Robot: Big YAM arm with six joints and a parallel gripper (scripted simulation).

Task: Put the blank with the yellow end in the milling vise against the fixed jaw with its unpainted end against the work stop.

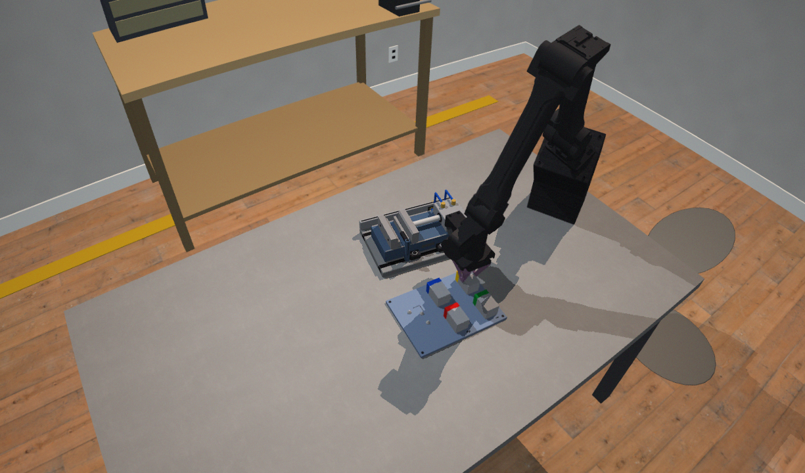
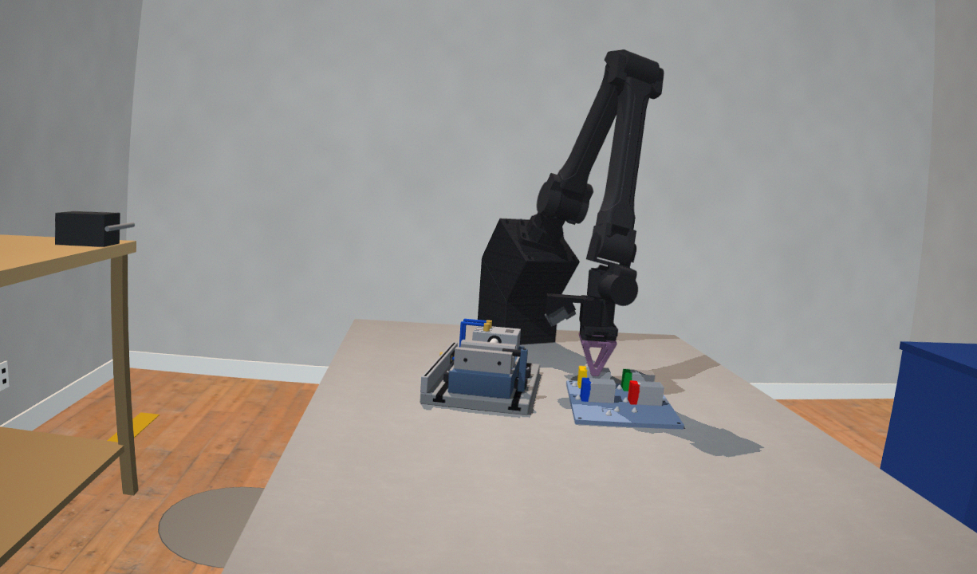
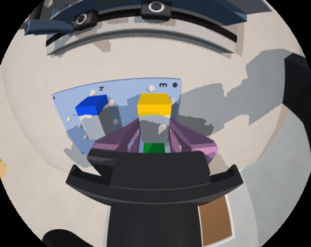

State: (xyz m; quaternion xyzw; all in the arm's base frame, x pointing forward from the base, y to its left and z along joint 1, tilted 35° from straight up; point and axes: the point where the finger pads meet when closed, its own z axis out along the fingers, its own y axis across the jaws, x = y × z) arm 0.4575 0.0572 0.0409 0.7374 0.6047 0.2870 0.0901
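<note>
Now: the yellow-ended blank 2 cm below my hand. From my hand the other things lie so: blue plate: 10 cm ahead, 3 cm to the left, 4 cm below; then blue-ended blank: 9 cm ahead, 1 cm to the right, 2 cm below; then green-ended blank: 1 cm ahead, 9 cm to the left, 2 cm below.
</note>
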